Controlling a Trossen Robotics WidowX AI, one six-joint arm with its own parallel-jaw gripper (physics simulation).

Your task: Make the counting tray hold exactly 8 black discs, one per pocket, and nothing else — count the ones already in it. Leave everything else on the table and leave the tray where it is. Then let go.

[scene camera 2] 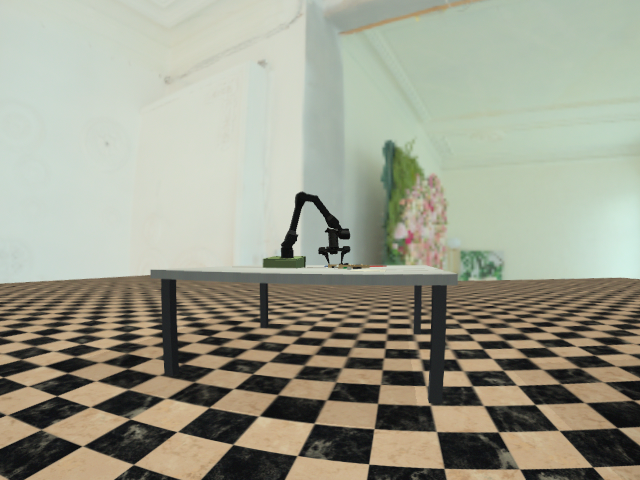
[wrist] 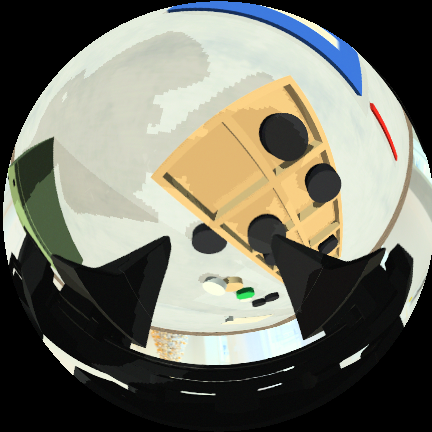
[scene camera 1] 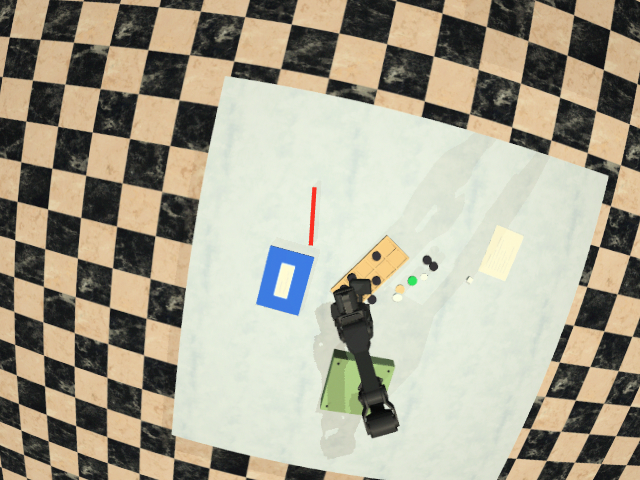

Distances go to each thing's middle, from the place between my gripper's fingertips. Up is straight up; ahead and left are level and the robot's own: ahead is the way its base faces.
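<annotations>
The tan counting tray (scene camera 1: 392, 257) is 70 mm ahead of my hand, 20 mm to the left of it and 10 mm below it.
</annotations>
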